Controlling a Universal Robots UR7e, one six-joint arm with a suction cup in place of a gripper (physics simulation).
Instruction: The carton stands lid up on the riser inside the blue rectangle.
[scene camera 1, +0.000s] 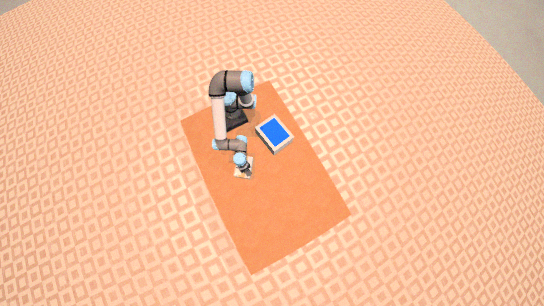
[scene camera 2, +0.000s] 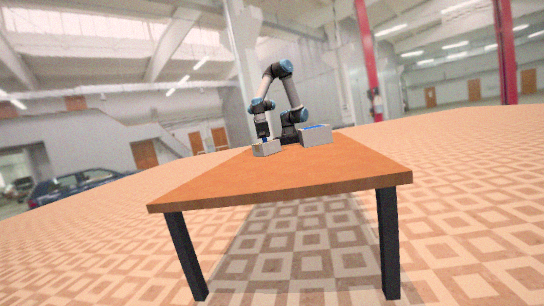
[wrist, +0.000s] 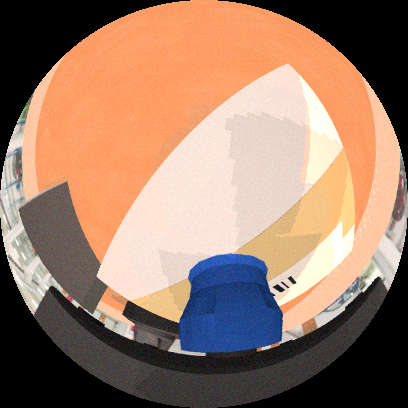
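Seen in the pictures: end effector, tool point: (wrist: 226, 260); arm's base, origin of the base link: (scene camera 1: 232, 111) (scene camera 2: 289, 135) (wrist: 154, 331).
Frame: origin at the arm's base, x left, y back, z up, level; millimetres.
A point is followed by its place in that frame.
Note:
A white carton (scene camera 1: 238, 173) {x -239, y -485, z 26 mm} (scene camera 2: 266, 149) {x -172, y -538, z -17 mm} (wrist: 190, 190) with a tan tape strip lies lid up on the orange table (scene camera 1: 277, 212) {x -164, y -894, z -62 mm} (scene camera 2: 316, 170) {x 64, y -1092, z -61 mm}. My blue suction cup (scene camera 1: 246, 172) {x -178, y -474, z 13 mm} (scene camera 2: 265, 139) (wrist: 227, 266) is pressed down on the carton's lid near the tape, and it looks squashed in the wrist view. The carton's bottom rests on the table. The grey riser (scene camera 1: 285, 146) {x 194, y -505, z -27 mm} (scene camera 2: 316, 136) {x 170, y -501, z 0 mm} (wrist: 53, 224) {x 74, y -450, z -3 mm} with the blue rectangle (scene camera 1: 274, 132) {x 167, y -380, z 59 mm} (scene camera 2: 313, 126) {x 180, y -369, z 62 mm} on top stands to the right of the carton, apart from it, with nothing on it.
The arm's dark base (scene camera 1: 237, 121) {x -13, y -104, z 1 mm} (scene camera 2: 289, 138) {x -7, y -124, z -13 mm} stands at the back of the table, behind the carton and close to the riser. The table's edges fall away to a checkered floor (scene camera 1: 362, 76).

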